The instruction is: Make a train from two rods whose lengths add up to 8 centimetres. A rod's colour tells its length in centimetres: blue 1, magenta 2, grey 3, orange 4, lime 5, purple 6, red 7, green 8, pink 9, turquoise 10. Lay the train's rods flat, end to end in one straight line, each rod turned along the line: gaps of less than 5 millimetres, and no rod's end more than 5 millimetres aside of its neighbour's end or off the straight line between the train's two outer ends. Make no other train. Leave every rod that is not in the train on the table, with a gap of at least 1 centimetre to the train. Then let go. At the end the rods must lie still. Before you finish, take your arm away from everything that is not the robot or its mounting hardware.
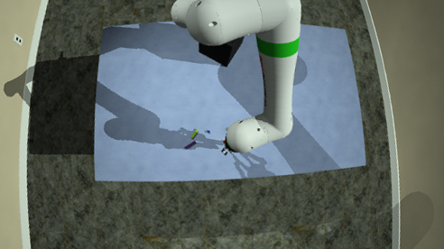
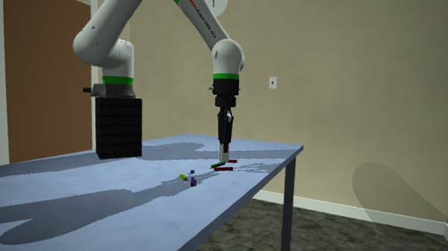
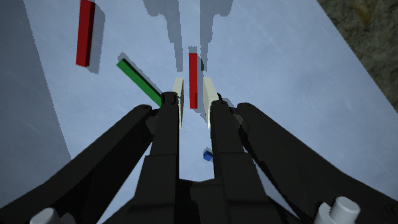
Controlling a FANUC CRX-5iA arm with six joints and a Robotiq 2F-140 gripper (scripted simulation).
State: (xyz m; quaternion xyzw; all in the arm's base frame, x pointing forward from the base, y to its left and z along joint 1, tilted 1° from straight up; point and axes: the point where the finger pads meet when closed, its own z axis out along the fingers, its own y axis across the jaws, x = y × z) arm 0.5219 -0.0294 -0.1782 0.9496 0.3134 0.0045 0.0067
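The blue rod lies 9 cm to the right of my hand, 8 cm behind it and 6 cm below it. Also, from my hand: red rod (13 cm to the left, 6 cm below, 3 cm behind); green rod (6 cm below, 5 cm to the left, 4 cm behind); lime rod (16 cm to the right, 8 cm behind, 6 cm below).
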